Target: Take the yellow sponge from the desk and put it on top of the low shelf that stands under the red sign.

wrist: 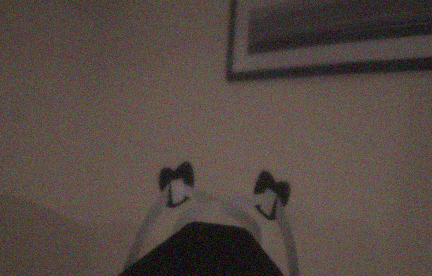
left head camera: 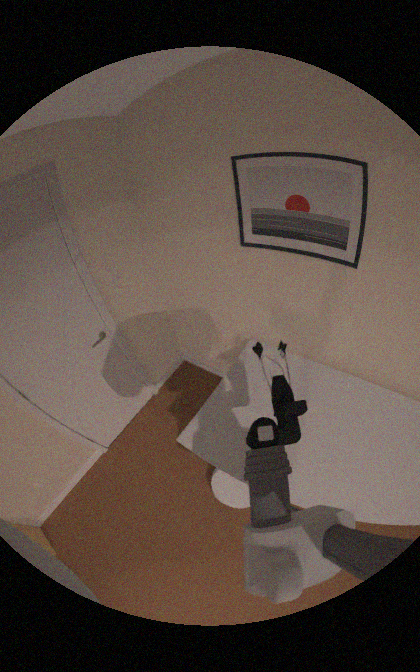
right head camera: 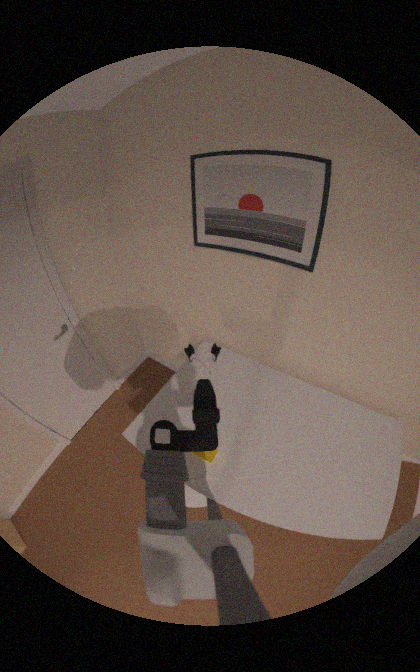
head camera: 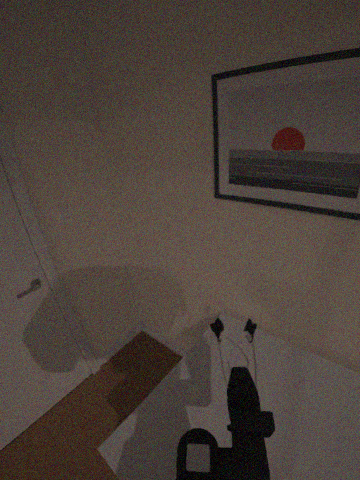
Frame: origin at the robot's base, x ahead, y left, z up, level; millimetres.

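Where they show: gripper, between the fingertips: (wrist: pixel 224 181) (head camera: pixel 232 320).
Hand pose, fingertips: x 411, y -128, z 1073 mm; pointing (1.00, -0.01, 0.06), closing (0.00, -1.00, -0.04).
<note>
After its pixels a point has its place.
The yellow sponge (right head camera: pixel 206 455) lies on the white desk (right head camera: pixel 320 450) (left head camera: pixel 360 440) (head camera: pixel 320 400) {x 371, y -459, z 686 mm}; in the right head camera view a part of it shows below the wrist, which covers the rest. In the head camera and left head camera views the sponge does not show. My gripper (head camera: pixel 234 327) {x 411, y -128, z 1073 mm} (left head camera: pixel 270 348) (right head camera: pixel 202 350) (wrist: pixel 224 181) {x 411, y -128, z 1073 mm} is open and empty, its fingers apart. It is above the desk's far left part, pointing toward the wall, beyond the sponge. The low shelf and the red sign do not show in the current views.
A framed picture (head camera: pixel 288 139) {x 718, y -332, z 1500 mm} (left head camera: pixel 297 204) (right head camera: pixel 250 203) with a red sun hangs on the wall over the desk. Its lower corner shows in the wrist view. A door with a handle (head camera: pixel 29 289) {x 737, y 835, z 898 mm} (left head camera: pixel 99 339) (right head camera: pixel 61 331) is at the left. Brown floor (left head camera: pixel 140 500) lies left of the desk.
</note>
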